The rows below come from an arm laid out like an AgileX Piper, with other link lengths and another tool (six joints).
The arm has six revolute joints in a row. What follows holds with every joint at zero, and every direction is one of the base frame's.
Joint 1 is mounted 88.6 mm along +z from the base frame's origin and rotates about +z.
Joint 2 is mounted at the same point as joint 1 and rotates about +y.
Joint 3 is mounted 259.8 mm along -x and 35.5 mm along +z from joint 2 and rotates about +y.
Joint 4 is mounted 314.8 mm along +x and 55.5 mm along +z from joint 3 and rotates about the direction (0.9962, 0, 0.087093).
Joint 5 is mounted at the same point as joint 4 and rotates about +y.
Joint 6 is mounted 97.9 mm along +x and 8.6 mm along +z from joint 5 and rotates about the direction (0.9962, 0, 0.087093).
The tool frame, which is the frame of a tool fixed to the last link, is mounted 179.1 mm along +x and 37 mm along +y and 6.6 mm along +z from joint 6; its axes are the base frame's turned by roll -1.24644, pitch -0.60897 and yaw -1.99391 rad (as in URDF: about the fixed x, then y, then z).
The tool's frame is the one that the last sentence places.
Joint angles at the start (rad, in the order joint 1, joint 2, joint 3, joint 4, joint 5, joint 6):
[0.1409, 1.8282, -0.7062, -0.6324, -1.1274, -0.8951]
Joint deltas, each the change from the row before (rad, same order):
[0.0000, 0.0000, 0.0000, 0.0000, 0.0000, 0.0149]
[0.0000, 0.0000, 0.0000, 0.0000, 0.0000, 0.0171]
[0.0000, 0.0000, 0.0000, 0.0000, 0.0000, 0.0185]
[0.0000, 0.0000, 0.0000, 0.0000, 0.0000, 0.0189]
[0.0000, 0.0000, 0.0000, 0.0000, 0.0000, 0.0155]
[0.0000, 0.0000, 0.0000, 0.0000, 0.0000, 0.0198]
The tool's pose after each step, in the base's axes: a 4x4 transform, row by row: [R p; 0 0 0 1], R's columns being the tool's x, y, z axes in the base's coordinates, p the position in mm. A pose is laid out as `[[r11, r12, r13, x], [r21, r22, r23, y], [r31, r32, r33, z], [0, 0, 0, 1]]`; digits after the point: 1 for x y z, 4 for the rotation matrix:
[[-0.3983, 0.6194, 0.6766, 492.1], [0.0230, -0.7306, 0.6824, 224.1], [0.9170, 0.2874, 0.2768, 34.5], [0, 0, 0, 1]]
[[-0.3881, 0.6225, 0.6796, 491.7], [0.0110, -0.7342, 0.6788, 224.6], [0.9215, 0.2710, 0.2781, 34.6], [0, 0, 0, 1]]
[[-0.3771, 0.6257, 0.6829, 491.2], [-0.0020, -0.7379, 0.6749, 225.1], [0.9262, 0.2531, 0.2795, 34.7], [0, 0, 0, 1]]
[[-0.3657, 0.6287, 0.6863, 490.7], [-0.0154, -0.7414, 0.6709, 225.6], [0.9306, 0.2348, 0.2808, 34.9], [0, 0, 0, 1]]
[[-0.3564, 0.6310, 0.6891, 490.4], [-0.0265, -0.7440, 0.6676, 226.1], [0.9340, 0.2197, 0.2818, 35.0], [0, 0, 0, 1]]
[[-0.3444, 0.6338, 0.6927, 489.9], [-0.0406, -0.7471, 0.6634, 226.6], [0.9380, 0.2003, 0.2830, 35.2], [0, 0, 0, 1]]

